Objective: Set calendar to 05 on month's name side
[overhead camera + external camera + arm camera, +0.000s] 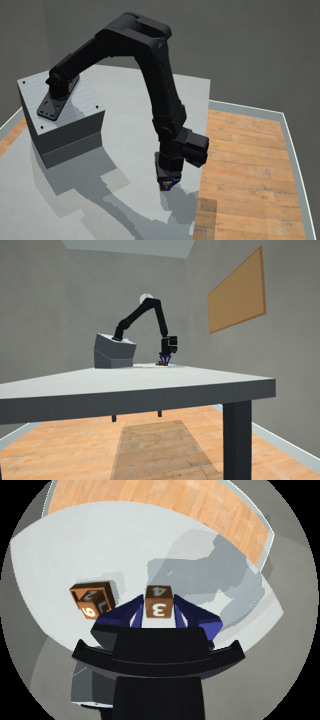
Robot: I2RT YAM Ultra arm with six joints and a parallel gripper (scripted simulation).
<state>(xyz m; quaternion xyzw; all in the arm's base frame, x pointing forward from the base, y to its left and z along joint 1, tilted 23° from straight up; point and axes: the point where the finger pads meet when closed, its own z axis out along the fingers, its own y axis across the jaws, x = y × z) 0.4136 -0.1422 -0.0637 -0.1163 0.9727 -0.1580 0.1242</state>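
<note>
The brown wooden cube is right at my hand. From my hand the other things lie so: brown tray 11 cm to the left, 2 cm behind, 1 cm below.
</note>
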